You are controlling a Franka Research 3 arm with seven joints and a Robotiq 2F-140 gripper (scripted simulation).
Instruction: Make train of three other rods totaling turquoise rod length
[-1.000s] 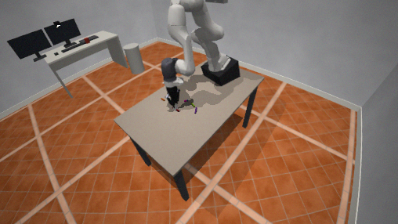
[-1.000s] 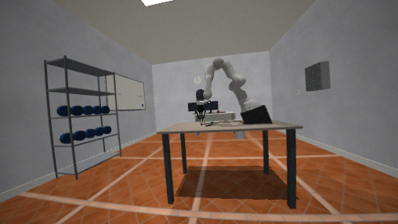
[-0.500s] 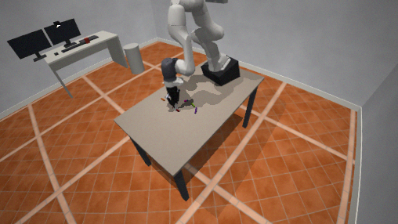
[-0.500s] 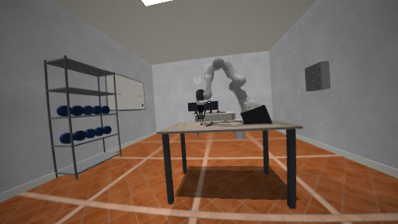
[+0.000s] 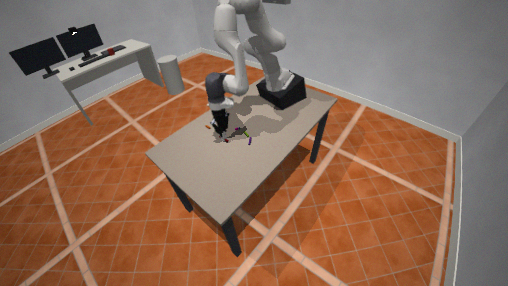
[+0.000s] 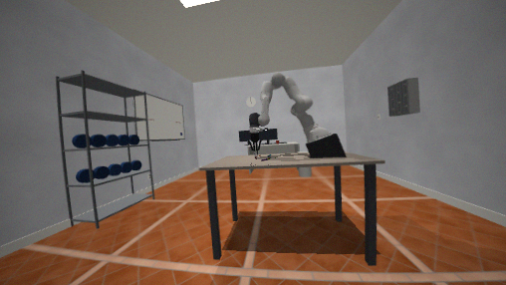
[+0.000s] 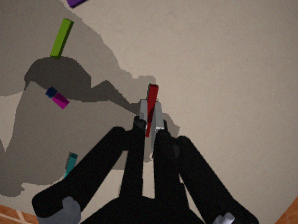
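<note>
Right now the magenta rod is 120 mm behind my hand, 20 mm to the right of it and 40 mm below it. The rest, counted from my hand: small blue rod: 130 mm behind, 10 mm to the right, 40 mm below; then lime rod: 130 mm behind, 60 mm to the left, 40 mm below; then red rod: 30 mm below.
</note>
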